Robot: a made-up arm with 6 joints. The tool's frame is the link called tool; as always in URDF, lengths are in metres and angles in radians. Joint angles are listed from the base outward.
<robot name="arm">
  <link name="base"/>
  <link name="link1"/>
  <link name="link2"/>
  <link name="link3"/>
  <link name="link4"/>
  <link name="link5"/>
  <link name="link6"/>
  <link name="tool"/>
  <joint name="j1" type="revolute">
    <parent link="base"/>
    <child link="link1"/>
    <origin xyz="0 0 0.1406"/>
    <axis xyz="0 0 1"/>
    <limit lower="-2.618" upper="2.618"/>
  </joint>
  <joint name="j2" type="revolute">
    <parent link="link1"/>
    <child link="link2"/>
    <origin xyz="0 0 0"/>
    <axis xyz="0.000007 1 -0.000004"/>
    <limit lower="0" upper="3.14"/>
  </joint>
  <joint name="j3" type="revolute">
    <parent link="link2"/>
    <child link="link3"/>
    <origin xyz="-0.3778 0 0.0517"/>
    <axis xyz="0.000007 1 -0.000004"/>
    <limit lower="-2.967" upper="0"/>
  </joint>
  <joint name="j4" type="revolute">
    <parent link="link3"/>
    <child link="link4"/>
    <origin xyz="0.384 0 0.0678"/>
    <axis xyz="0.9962 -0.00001 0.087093"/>
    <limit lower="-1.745" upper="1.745"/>
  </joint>
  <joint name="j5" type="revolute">
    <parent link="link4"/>
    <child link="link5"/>
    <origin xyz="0 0 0"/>
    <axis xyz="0.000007 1 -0.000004"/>
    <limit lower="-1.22" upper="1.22"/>
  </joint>
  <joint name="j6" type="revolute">
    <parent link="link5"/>
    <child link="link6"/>
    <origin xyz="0.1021 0 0.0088"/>
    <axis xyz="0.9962 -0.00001 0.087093"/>
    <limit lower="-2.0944" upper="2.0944"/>
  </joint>
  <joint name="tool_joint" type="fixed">
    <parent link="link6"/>
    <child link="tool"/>
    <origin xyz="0 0 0" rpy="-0.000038 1.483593 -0.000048"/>
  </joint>
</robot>
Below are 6 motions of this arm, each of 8 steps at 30 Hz.
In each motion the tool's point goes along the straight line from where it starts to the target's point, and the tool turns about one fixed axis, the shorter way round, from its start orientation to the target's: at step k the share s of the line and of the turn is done. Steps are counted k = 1, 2, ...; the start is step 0. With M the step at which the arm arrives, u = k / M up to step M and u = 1 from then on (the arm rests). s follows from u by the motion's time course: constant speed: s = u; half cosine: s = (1 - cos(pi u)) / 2; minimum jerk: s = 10 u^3 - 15 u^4 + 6 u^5.
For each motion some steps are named. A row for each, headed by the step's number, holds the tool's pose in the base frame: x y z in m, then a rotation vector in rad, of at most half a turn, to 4 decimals.
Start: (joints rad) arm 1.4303 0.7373 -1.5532 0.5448 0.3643 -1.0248
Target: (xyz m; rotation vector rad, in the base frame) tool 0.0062 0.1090 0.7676 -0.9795 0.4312 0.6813
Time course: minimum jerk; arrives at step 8
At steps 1, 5, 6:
1: -0.0111 0.0557 0.8140 -0.9427 0.4305 0.9279
5: 0.0014 0.0941 0.7806 -0.9702 0.4314 0.7504
6: 0.0044 0.1034 0.7725 -0.9761 0.4313 0.7073

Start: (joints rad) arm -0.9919 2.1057 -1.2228 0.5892 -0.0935 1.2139
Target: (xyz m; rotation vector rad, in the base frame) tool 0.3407 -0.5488 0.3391 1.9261 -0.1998 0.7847
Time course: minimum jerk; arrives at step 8
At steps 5, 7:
5: 0.3376 -0.5391 0.2783 2.0390 -0.0470 0.6768
7: 0.3405 -0.5482 0.3356 1.9330 -0.1910 0.7786

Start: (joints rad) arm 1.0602 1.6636 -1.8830 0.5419 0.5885 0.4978
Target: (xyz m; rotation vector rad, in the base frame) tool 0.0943 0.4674 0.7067 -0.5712 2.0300 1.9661
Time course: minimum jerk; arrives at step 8
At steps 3, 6, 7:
3: 0.1995 0.4821 0.6590 -0.4115 2.0855 1.7077
6: 0.1093 0.4695 0.6999 -0.5479 2.0398 1.9293
7: 0.0966 0.4677 0.7056 -0.5676 2.0316 1.9604

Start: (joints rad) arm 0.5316 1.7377 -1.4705 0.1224 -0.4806 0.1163
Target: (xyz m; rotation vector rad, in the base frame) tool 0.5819 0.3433 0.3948 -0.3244 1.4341 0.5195
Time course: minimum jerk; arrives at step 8
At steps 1, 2, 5, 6, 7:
1: 0.5210 0.2998 0.4968 -0.1519 1.2918 0.6124
2: 0.5264 0.3037 0.4877 -0.1671 1.3048 0.6045
5: 0.5649 0.3311 0.4233 -0.2758 1.3951 0.5463
6: 0.5755 0.3387 0.4055 -0.3061 1.4195 0.5297
7: 0.5809 0.3426 0.3965 -0.3216 1.4318 0.5211

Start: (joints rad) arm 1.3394 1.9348 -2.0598 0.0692 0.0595 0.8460
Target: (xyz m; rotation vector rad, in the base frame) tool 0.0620 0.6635 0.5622 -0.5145 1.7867 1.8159
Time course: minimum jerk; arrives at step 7
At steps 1, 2, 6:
1: 0.1481 0.6398 0.6048 -0.3670 1.6710 1.7999
2: 0.1374 0.6428 0.5995 -0.3850 1.6855 1.8024
6: 0.0641 0.6629 0.5632 -0.5109 1.7840 1.8156

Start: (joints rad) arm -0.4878 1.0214 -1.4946 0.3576 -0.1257 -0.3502
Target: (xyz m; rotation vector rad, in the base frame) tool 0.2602 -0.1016 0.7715 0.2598 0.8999 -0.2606
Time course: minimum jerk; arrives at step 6
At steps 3, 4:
3: 0.2340 -0.1084 0.7804 0.2601 0.8828 -0.3653
4: 0.2492 -0.1045 0.7752 0.2600 0.8929 -0.3046

